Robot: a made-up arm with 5 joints.
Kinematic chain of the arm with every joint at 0, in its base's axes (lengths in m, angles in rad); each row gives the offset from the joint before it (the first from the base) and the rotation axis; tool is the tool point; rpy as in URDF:
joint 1: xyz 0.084 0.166 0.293 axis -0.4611 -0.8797 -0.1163
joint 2: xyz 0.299 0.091 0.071 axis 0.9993 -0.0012 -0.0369
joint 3: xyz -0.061 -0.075 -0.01 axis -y
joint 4: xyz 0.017 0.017 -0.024 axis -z
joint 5: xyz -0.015 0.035 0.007 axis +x
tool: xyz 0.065 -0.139 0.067 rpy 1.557 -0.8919 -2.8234
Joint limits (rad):
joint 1: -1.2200..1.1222
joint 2: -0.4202..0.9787
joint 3: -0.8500..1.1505
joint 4: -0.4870..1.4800
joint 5: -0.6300..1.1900
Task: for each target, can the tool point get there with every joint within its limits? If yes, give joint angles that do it. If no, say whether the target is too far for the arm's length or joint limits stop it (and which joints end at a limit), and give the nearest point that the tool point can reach.
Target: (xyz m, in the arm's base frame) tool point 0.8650 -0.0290 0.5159
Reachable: no: too far | nearest point 0.4750 0.1474 0.4034 | short by 0.443 m
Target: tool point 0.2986 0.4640 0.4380
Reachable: no: joint limits stop it (at a limit: joint 1, joint 2, joint 4, joint 5) | nearest point 0.3697 0.2965 0.4063 | short by 0.185 m
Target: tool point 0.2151 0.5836 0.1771
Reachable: no: joint limits stop it (at a limit: joint 1, joint 2, joint 4, joint 5) | nearest point 0.1537 0.4505 0.1202 | short by 0.157 m
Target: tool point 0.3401 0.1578 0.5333
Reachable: yes | joints 0.2064 -0.2616 0.4807 -0.2903 -0.0559
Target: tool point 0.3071 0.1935 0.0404
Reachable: yes | joints -1.0356 -0.0563 -0.5799 -0.2703 0.2025
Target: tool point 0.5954 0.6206 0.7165
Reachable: no: too far | nearest point 0.3779 0.2753 0.5227 | short by 0.452 m
